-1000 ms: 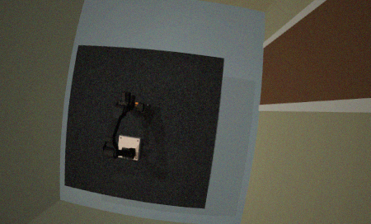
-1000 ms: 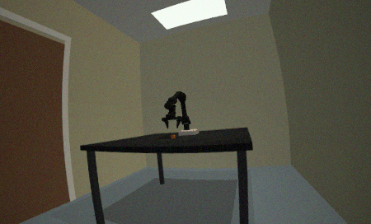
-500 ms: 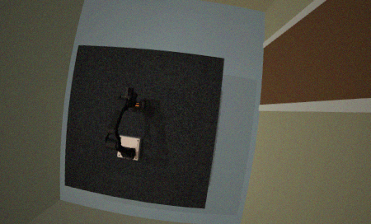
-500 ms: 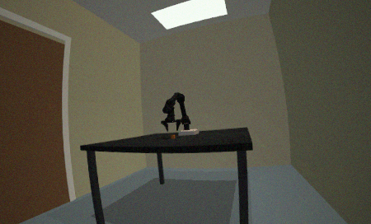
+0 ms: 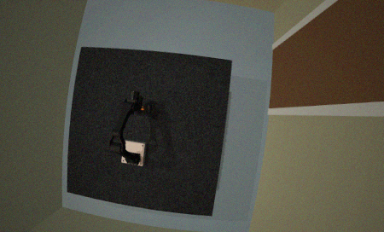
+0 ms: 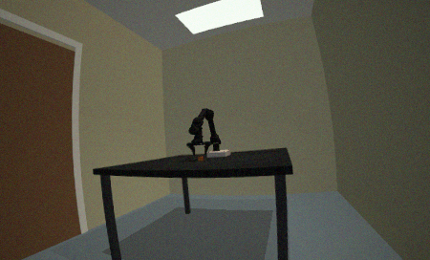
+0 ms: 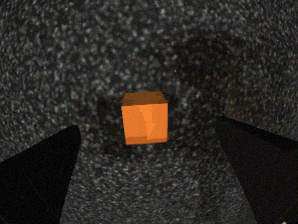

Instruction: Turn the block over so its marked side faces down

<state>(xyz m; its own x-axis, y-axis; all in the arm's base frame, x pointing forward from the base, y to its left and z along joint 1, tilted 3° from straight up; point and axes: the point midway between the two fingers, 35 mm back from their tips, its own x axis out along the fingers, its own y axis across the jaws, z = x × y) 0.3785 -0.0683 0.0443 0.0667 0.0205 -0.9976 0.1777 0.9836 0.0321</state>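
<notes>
My gripper tip is now 1 cm past the orange block and 3 cm above it.
</notes>
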